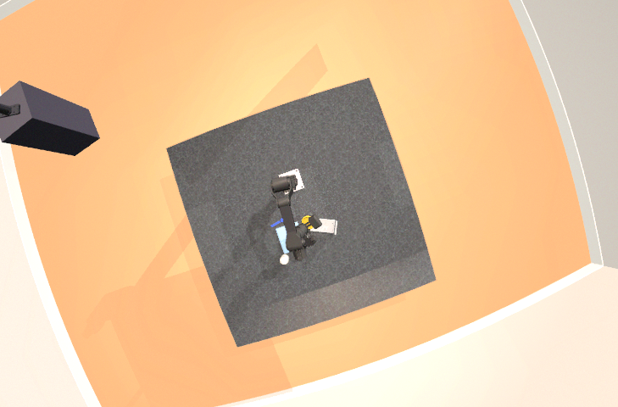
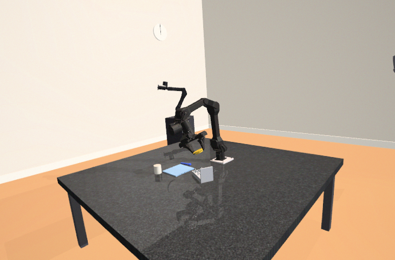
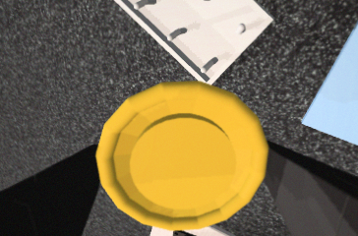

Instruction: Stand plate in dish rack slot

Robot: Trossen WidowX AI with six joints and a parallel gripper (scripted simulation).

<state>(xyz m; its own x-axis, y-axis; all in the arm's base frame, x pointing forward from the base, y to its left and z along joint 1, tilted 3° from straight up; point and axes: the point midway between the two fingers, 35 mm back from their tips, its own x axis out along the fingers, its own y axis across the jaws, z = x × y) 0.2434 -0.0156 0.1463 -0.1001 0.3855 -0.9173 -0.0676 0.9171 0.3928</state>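
The dish rack is 60 mm ahead of my gripper tip, 60 mm to the left of it and 100 mm below it. Also, from my gripper tip: white cup (130 mm ahead, 230 mm to the right, 100 mm below); yellow plate (10 mm above); light blue mat (40 mm ahead, 140 mm to the right, 120 mm below).
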